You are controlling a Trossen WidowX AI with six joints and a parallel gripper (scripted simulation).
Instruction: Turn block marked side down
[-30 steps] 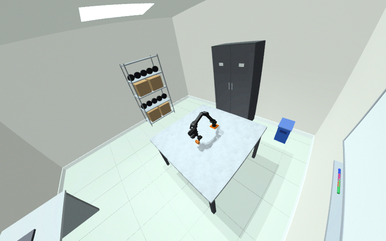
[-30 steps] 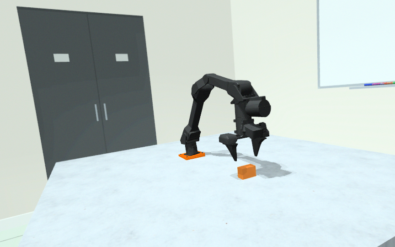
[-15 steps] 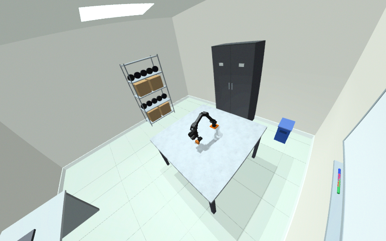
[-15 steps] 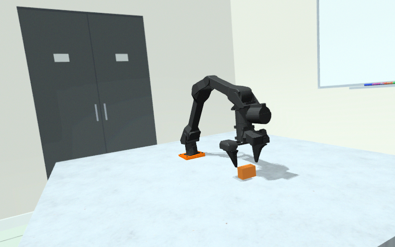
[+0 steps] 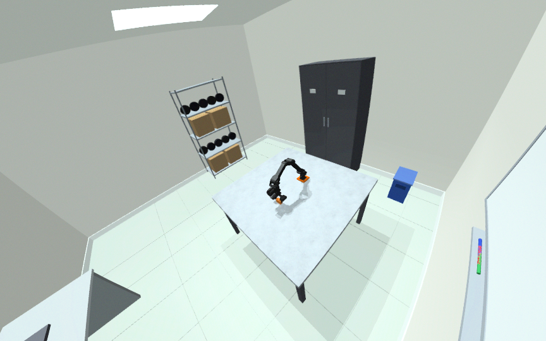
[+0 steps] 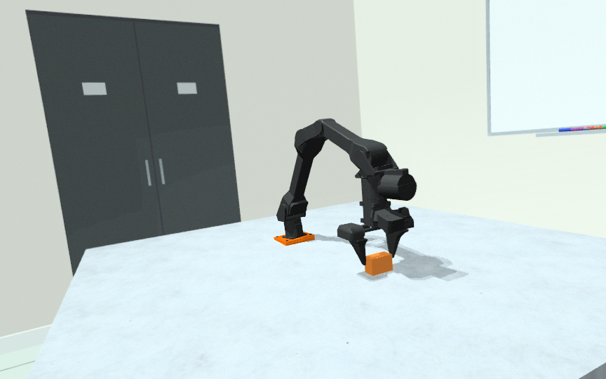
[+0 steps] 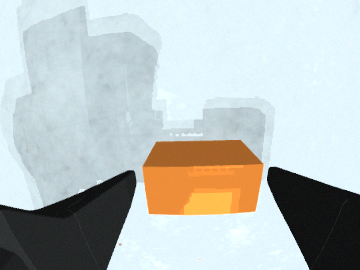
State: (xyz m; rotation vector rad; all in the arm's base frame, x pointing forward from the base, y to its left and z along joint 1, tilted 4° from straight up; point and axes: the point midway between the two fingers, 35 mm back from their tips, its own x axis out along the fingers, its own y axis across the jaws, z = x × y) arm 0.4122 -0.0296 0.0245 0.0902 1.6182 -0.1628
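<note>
Now: gripper tip 1 cm past the orange block and 1 cm above it.
</note>
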